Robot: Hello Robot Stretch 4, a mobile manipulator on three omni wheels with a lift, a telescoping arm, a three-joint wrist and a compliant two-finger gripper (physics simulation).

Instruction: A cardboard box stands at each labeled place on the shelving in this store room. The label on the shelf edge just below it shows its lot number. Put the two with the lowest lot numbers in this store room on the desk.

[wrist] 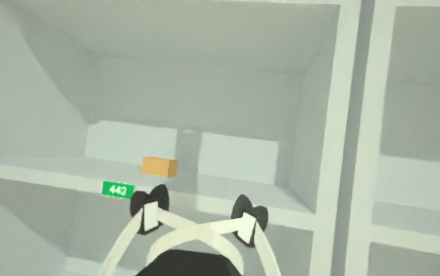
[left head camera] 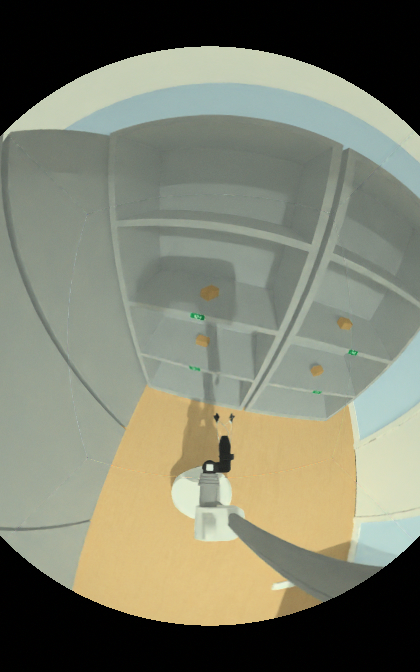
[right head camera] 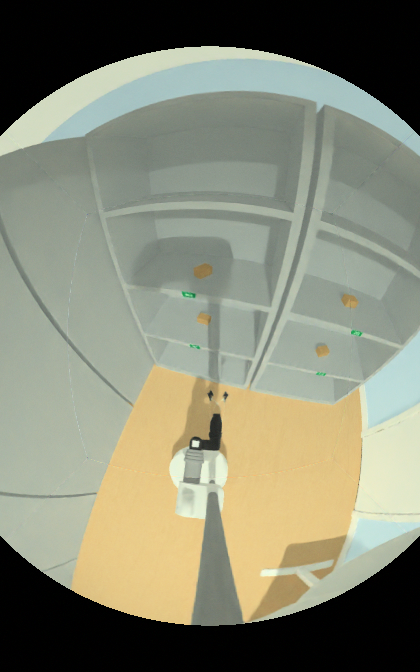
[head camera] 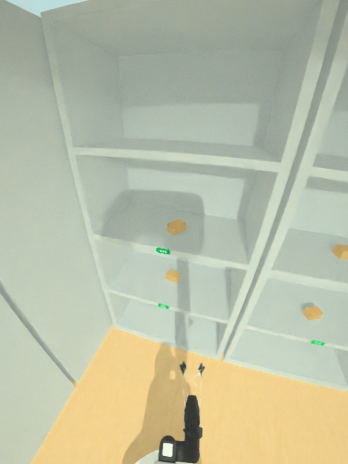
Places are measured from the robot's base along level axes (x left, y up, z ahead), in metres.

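Where they show: gripper, fingertip midpoint: (wrist: 200,205) (head camera: 192,362).
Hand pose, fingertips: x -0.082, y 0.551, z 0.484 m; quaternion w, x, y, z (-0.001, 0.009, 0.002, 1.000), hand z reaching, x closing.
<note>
Each offset is from my fingertips to the top centre of the thing. "spot": to the spot under its first point.
A small orange-brown cardboard box @(dz +0.579, dx +0.148, dy +0.004 m) (wrist: 159,167) (head camera: 173,276) (left head camera: 202,340) (right head camera: 203,318) stands on the lower labeled shelf of the left bay. The green label @(spot: dz +0.343, dx +0.188, dy -0.061 m) (wrist: 118,189) (head camera: 163,306) on the edge below it reads 443. Another box @(dz +0.524, dx +0.135, dy +0.462 m) (head camera: 176,227) (left head camera: 209,292) (right head camera: 203,271) stands one shelf higher; its label @(spot: dz +0.343, dx +0.191, dy +0.392 m) (head camera: 162,251) is too blurred to read surely. The right bay holds two boxes, upper (left head camera: 344,323) (right head camera: 349,301) and lower @(dz +0.344, dx -0.774, dy +0.004 m) (head camera: 313,313) (left head camera: 316,370) (right head camera: 322,351), with unreadable labels. My gripper (wrist: 200,205) (head camera: 192,369) (left head camera: 224,417) (right head camera: 218,396) is open and empty, in front of the left bay, apart from the boxes.
A thick upright divider (wrist: 341,125) separates the two bays. A tall grey panel-fronted unit (head camera: 30,190) (left head camera: 55,300) adjoins the shelving on the left. White legs (right head camera: 295,568) of furniture stand on the floor at the lower right of the right head view.
</note>
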